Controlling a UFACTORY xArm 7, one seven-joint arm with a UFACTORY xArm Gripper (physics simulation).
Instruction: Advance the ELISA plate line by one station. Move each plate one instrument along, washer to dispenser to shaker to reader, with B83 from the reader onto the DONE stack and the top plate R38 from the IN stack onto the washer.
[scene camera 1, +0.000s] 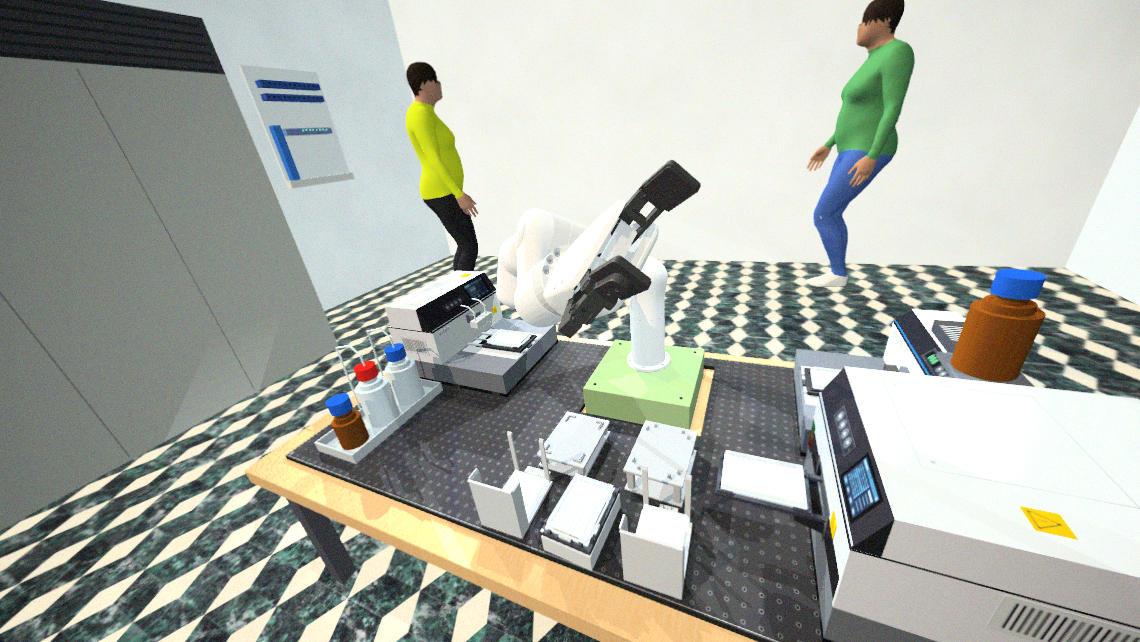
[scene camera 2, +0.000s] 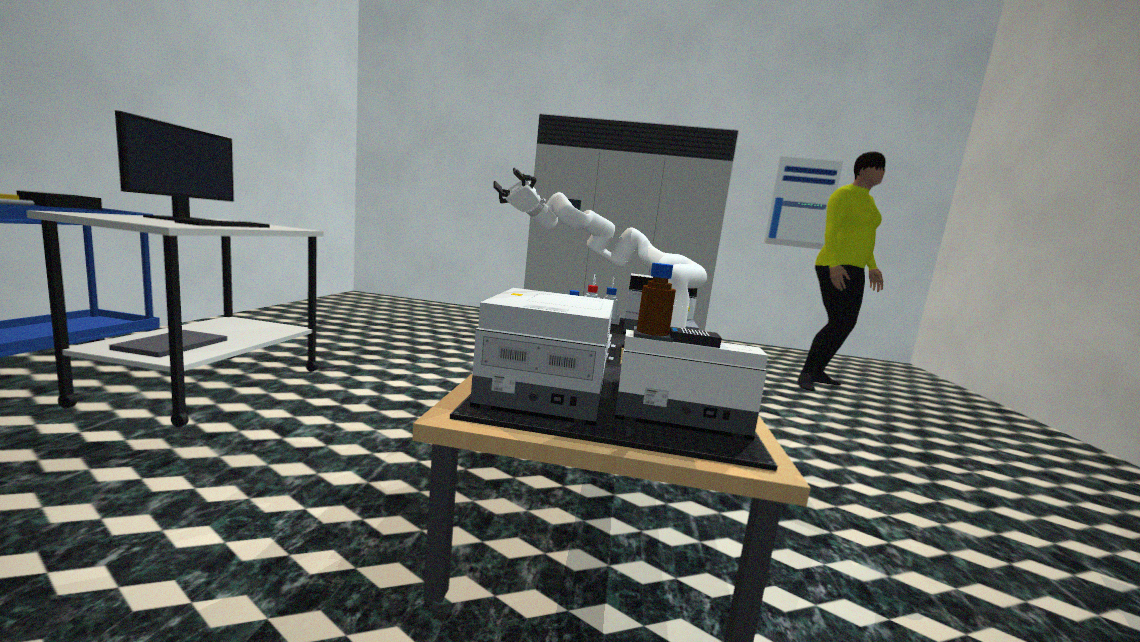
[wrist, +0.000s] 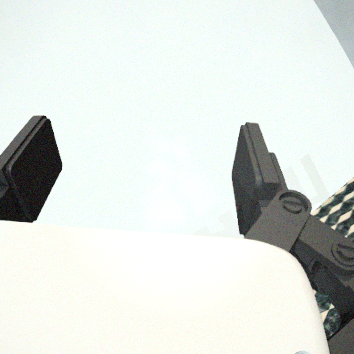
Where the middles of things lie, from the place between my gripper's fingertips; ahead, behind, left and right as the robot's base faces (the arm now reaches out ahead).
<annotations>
My hand is 29 cm past the white plate (scene camera 1: 778, 482), 11 cm to the right of it and 51 cm above it. From my hand the other things lie so: brown bottle (scene camera 1: 998, 333) 57 cm behind, 45 cm to the left, 31 cm below.
</annotations>
